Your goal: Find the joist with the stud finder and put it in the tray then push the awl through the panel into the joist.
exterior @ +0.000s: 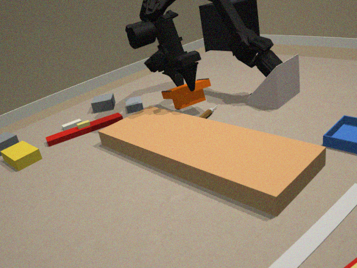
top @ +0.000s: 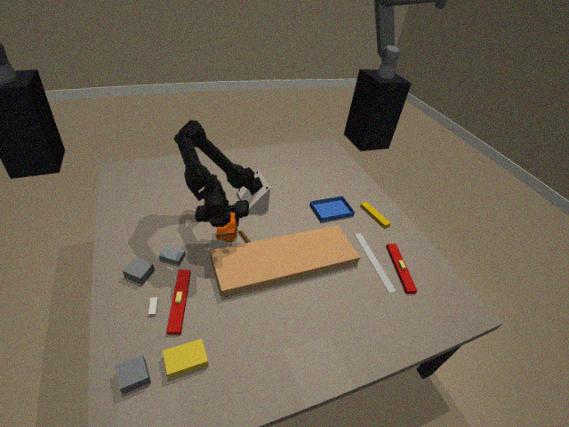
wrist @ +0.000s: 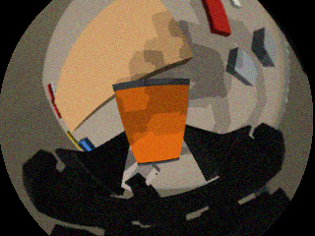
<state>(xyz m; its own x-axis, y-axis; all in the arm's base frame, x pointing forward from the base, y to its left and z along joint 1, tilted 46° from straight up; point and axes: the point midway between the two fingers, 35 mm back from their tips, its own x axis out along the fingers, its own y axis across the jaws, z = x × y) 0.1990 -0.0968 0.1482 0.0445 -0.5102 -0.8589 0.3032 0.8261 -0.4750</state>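
The orange stud finder is 2 cm ahead of my gripper tip and 2 cm below it. Also, from my gripper tip: small white piece: 23 cm ahead, 30 cm to the right, 6 cm below; then awl: 2 cm behind, 5 cm to the left, 6 cm below; then blue tray: 6 cm behind, 48 cm to the left, 6 cm below.
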